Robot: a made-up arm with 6 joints.
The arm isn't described. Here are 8 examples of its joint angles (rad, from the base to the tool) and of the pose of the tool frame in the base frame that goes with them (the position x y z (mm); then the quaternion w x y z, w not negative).
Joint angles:
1: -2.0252 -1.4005 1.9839 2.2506 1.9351 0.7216
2: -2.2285 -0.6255 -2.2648 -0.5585 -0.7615 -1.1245
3: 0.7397 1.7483 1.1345 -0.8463 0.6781 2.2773
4: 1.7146 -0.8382 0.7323 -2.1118 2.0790 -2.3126
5: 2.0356 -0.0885 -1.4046 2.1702 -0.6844 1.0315
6: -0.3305 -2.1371 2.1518 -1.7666 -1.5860 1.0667
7: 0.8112 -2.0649 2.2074 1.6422 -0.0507 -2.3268
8: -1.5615 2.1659 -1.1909 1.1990 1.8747 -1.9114
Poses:
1: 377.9 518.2 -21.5 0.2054 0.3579 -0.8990 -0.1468
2: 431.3 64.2 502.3 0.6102 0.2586 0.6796 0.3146
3: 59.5 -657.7 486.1 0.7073 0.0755 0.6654 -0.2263
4: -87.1 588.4 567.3 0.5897 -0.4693 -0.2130 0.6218
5: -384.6 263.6 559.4 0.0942 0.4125 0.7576 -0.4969
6: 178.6 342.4 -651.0 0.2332 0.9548 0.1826 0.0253
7: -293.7 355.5 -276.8 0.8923 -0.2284 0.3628 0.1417
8: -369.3 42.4 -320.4 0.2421 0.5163 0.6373 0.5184
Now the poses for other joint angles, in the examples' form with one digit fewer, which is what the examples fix.
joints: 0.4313 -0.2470 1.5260 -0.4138 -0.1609 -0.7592
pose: 289 490 586 0.466 0.034 0.847 0.255
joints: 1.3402 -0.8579 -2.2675 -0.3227 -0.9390 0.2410
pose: -639 -15 -293 0.866 0.230 -0.408 -0.178
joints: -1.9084 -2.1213 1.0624 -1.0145 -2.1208 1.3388
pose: 791 52 -103 0.902 0.200 0.317 0.213
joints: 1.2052 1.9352 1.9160 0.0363 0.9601 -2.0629
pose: 237 -379 39 0.276 -0.617 0.737 -0.008
